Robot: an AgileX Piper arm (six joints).
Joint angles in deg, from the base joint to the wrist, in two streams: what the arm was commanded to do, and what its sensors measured. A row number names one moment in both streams.
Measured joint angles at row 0:
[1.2 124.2 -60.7 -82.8 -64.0 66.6]
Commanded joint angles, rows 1 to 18:
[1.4 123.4 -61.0 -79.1 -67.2 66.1]
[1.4 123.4 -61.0 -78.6 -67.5 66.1]
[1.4 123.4 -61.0 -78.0 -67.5 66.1]
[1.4 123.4 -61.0 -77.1 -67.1 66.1]
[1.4 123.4 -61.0 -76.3 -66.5 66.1]
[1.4 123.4 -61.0 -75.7 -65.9 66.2]
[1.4 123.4 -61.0 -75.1 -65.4 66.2]
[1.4 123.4 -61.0 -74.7 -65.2 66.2]
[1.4 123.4 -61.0 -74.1 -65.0 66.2]
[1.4 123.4 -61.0 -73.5 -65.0 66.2]
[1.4 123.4 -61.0 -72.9 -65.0 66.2]
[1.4 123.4 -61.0 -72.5 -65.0 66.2]
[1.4 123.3 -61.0 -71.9 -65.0 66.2]
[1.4 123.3 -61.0 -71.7 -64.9 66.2]
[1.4 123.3 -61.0 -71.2 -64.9 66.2]
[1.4 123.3 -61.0 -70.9 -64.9 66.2]
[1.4 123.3 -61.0 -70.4 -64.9 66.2]
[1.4 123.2 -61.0 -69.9 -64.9 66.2]
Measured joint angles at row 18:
[1.2 124.1 -60.8 -72.2 -64.5 66.5]
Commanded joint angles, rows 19 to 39:
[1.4 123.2 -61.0 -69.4 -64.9 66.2]
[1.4 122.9 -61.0 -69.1 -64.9 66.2]
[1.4 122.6 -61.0 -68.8 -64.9 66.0]
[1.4 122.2 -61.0 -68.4 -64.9 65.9]
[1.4 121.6 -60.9 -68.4 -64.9 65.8]
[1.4 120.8 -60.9 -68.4 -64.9 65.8]
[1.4 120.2 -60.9 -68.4 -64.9 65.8]
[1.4 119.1 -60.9 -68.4 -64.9 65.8]
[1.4 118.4 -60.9 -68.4 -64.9 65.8]
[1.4 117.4 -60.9 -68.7 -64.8 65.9]
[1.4 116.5 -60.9 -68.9 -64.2 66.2]
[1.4 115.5 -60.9 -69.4 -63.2 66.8]
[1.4 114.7 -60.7 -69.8 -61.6 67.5]
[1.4 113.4 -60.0 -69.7 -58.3 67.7]
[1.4 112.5 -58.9 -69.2 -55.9 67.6]
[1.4 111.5 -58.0 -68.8 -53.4 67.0]
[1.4 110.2 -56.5 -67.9 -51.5 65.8]
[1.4 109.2 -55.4 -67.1 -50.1 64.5]
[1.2 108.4 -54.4 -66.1 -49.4 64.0]
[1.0 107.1 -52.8 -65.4 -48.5 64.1]
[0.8 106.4 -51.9 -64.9 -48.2 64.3]
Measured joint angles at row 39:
[1.2 110.0 -55.7 -67.9 -51.9 65.6]
